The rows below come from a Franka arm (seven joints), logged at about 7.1 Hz.
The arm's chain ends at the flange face. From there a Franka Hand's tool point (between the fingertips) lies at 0.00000 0.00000 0.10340 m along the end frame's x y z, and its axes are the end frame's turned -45 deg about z.
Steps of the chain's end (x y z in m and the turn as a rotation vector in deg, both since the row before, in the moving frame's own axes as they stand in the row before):
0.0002 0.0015 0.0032 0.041 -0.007 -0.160
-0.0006 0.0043 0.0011 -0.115 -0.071 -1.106
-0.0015 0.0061 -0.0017 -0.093 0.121 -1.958
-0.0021 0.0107 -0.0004 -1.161 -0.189 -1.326
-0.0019 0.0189 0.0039 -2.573 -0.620 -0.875
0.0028 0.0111 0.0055 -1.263 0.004 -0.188
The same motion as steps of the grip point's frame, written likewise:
-0.0009 0.0011 0.0032 0.034 0.024 -0.160
-0.0037 0.0027 0.0011 -0.031 -0.132 -1.106
-0.0053 0.0035 -0.0017 -0.151 0.020 -1.958
-0.0108 0.0073 -0.0004 -0.687 -0.955 -1.326
-0.0188 0.0145 0.0038 -1.381 -2.258 -0.875
-0.0075 0.0114 0.0055 -0.896 -0.890 -0.188

